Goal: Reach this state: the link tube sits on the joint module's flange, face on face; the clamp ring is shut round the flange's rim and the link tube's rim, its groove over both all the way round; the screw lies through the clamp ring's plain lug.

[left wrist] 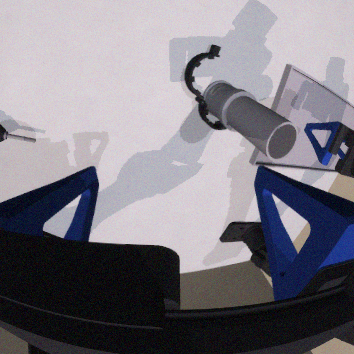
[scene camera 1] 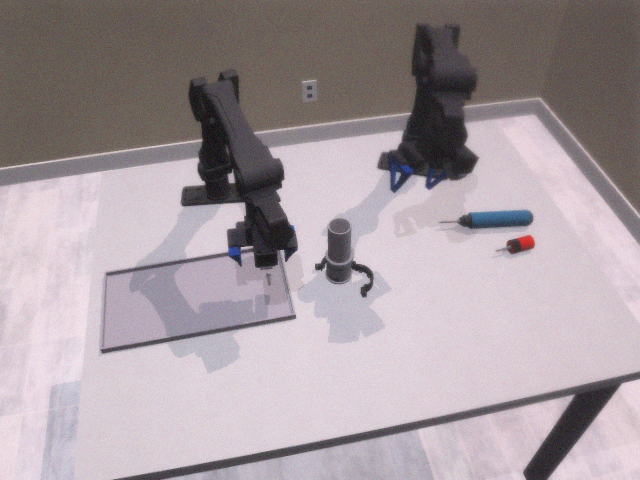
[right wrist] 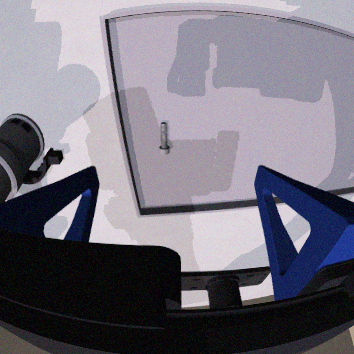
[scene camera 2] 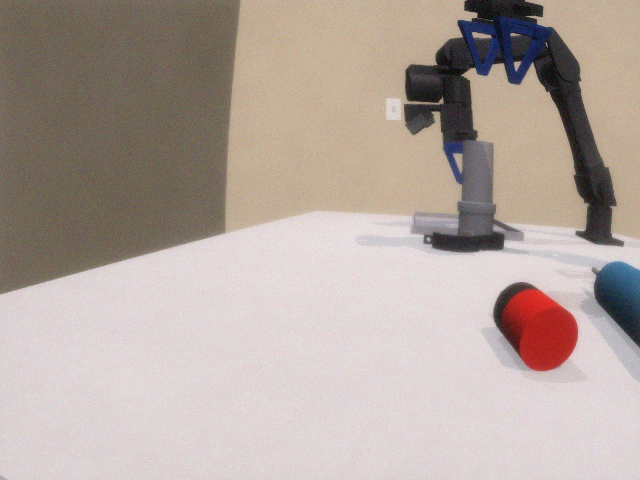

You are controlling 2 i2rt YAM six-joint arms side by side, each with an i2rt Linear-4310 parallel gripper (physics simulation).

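Seen in the pictures: left gripper, between the fingertips: [left wrist: 176,174] [scene camera 1: 410,189] [scene camera 2: 497,79]; right gripper, between the fingertips: [left wrist: 319,132] [right wrist: 176,174] [scene camera 2: 461,183]; left arm's base, origin of its link: [scene camera 1: 413,166]; right arm's base, origin of its link: [left wrist: 249,230] [scene camera 1: 219,195] [right wrist: 220,277] [scene camera 2: 597,240].
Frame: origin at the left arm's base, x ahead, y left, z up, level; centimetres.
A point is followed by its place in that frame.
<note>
The grey link tube [scene camera 1: 339,242] {x 46.2, y -10.3, z 13.5 cm} [scene camera 2: 477,173] {x 43.0, y -8.5, z 11.1 cm} [left wrist: 262,122] {x 43.7, y -8.4, z 14.1 cm} stands upright on the joint module [scene camera 1: 338,272] {x 46.6, y -10.3, z 4.0 cm} [scene camera 2: 475,223] {x 42.9, y -8.2, z 3.7 cm} [right wrist: 20,142] {x 46.0, y -12.7, z 3.4 cm}, apparently face on face. The black clamp ring [scene camera 1: 369,276] {x 43.0, y -3.8, z 0.3 cm} [scene camera 2: 465,242] {x 42.6, y -3.5, z 1.4 cm} [left wrist: 190,72] {x 43.3, y -3.1, z 2.1 cm} [right wrist: 54,156] {x 44.3, y -16.1, z 1.7 cm} is open and low around the module's foot, below the rims. The small screw [scene camera 1: 268,279] {x 50.4, y -26.0, z 1.0 cm} [right wrist: 164,136] {x 50.3, y -25.9, z 1.0 cm} lies in the tray, outside the ring's lug. My right gripper [scene camera 1: 263,260] {x 52.6, y -25.6, z 9.6 cm} [right wrist: 176,174] {x 52.6, y -25.6, z 9.6 cm} is open and empty above the screw's end of the tray. My left gripper [scene camera 1: 413,187] {x 36.1, y 2.4, z 22.6 cm} [scene camera 2: 500,78] {x 36.1, y 2.4, z 22.6 cm} [left wrist: 176,174] {x 36.1, y 2.4, z 22.6 cm} is open and empty, raised behind the tube and to its right in scene camera 1.
The shallow tray [scene camera 1: 199,334] {x 68.6, y -35.4, z 0.8 cm} [left wrist: 285,77] {x 56.2, y -18.1, z 1.1 cm} [right wrist: 123,125] {x 49.7, y -22.0, z 0.8 cm} lies left of the module in scene camera 1. A blue-handled driver [scene camera 1: 500,218] {x 19.0, y 24.4, z 3.7 cm} [scene camera 2: 620,294] {x 19.8, y 23.9, z 2.8 cm} and a short red-handled driver [scene camera 1: 523,243] {x 25.7, y 30.3, z 3.1 cm} [scene camera 2: 547,335] {x 23.4, y 32.5, z 1.9 cm} lie on the table at the right.
</note>
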